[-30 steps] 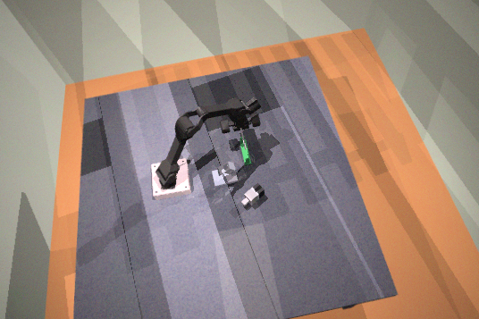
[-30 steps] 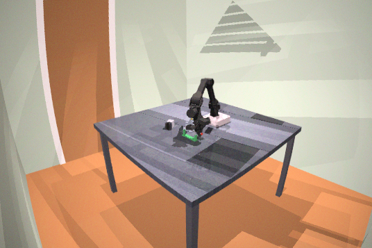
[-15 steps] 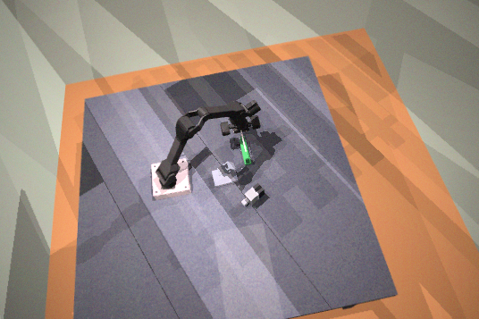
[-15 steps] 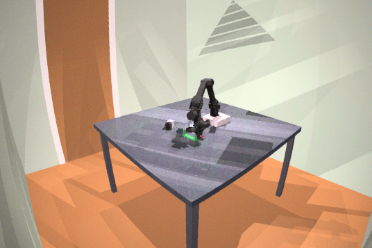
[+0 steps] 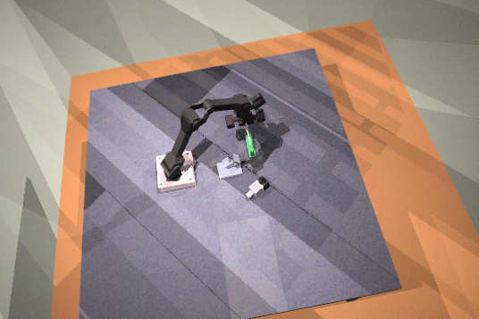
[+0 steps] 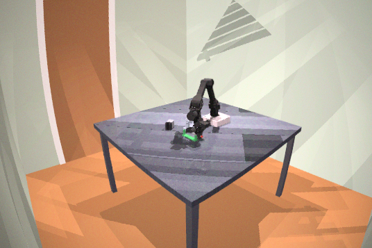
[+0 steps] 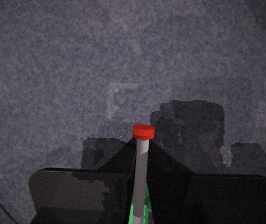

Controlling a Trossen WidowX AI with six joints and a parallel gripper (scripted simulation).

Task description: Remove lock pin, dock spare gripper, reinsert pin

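My gripper tip is now 1 cm short of the green bracket and 10 cm to the left of it. From my gripper tip the other things lie so: spare gripper (3 cm ahead, 35 cm to the right); grey mount (8 cm behind, 22 cm to the right, 3 cm above).
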